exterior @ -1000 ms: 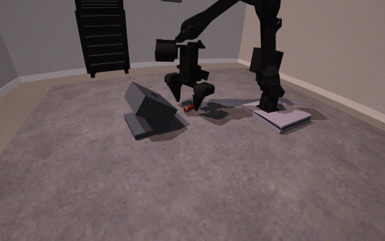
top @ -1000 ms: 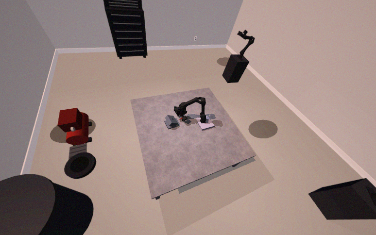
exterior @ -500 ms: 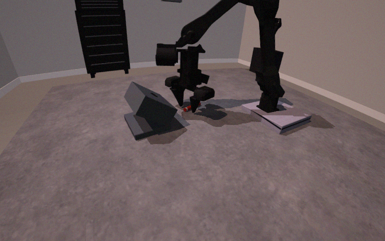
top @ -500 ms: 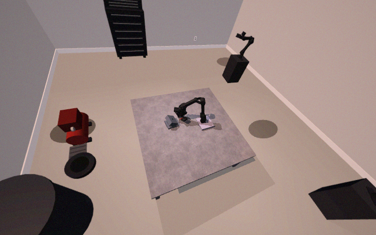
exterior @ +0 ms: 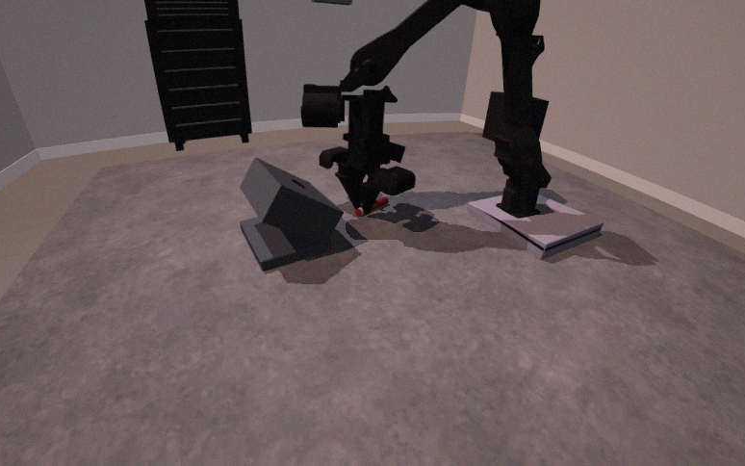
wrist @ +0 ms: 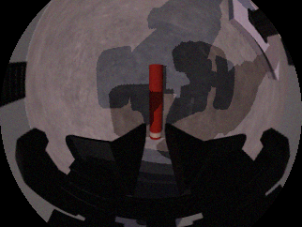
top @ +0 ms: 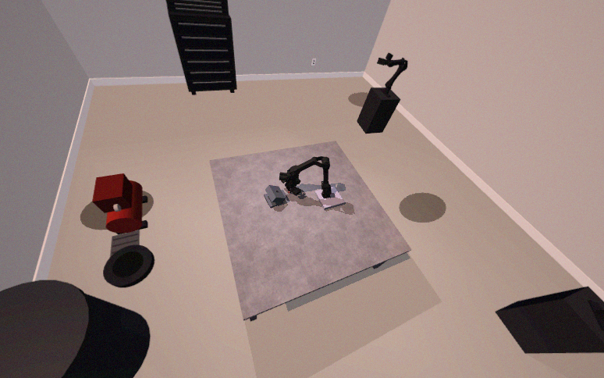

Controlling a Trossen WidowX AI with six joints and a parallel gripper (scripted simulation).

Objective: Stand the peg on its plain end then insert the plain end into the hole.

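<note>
My gripper tip is now 1 cm past the red peg. Also, from my gripper tip: grey base plate (15 cm ahead, 5 cm to the left); then dark sloped panel (14 cm ahead, 4 cm to the left, 6 cm above).
</note>
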